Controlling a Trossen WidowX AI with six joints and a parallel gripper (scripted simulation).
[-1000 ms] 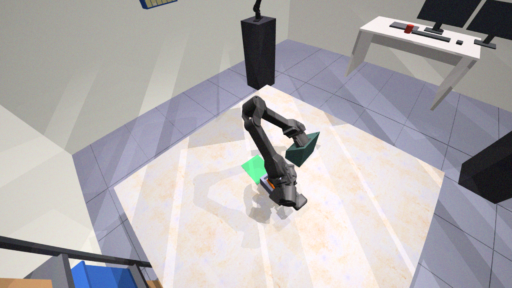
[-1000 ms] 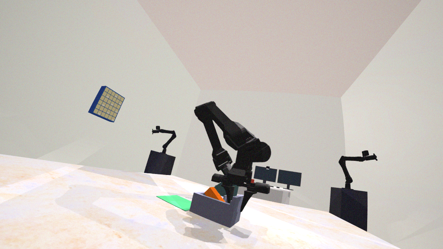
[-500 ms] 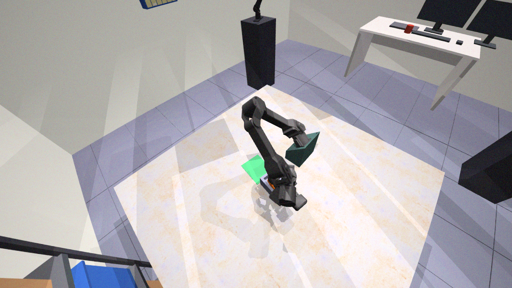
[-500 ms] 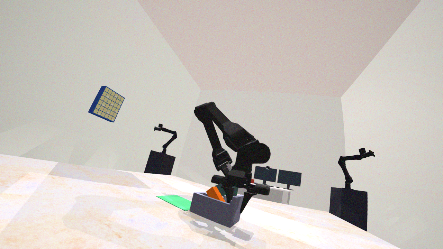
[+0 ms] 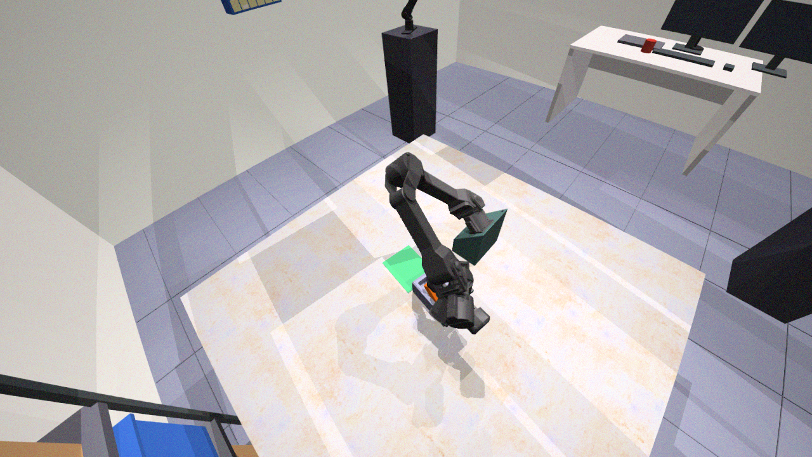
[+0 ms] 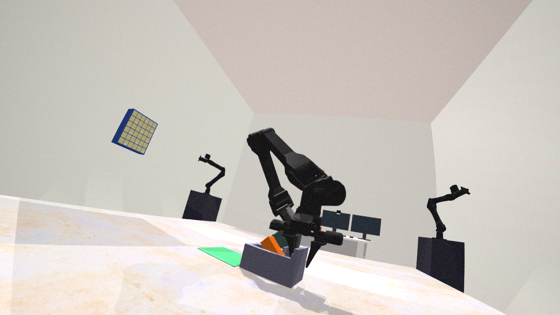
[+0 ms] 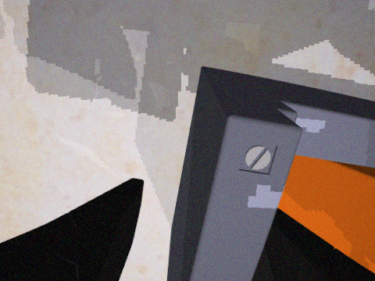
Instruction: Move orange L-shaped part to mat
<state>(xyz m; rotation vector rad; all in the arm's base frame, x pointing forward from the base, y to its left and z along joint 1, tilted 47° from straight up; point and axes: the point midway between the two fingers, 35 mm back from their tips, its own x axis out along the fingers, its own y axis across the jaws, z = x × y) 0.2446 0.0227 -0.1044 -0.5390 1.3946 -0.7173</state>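
Now: gripper tip 5 cm to the left of the orange L-shaped part and 1 cm past it. Also, from my gripper tip: green mat 22 cm to the right, 6 cm below, 4 cm behind.
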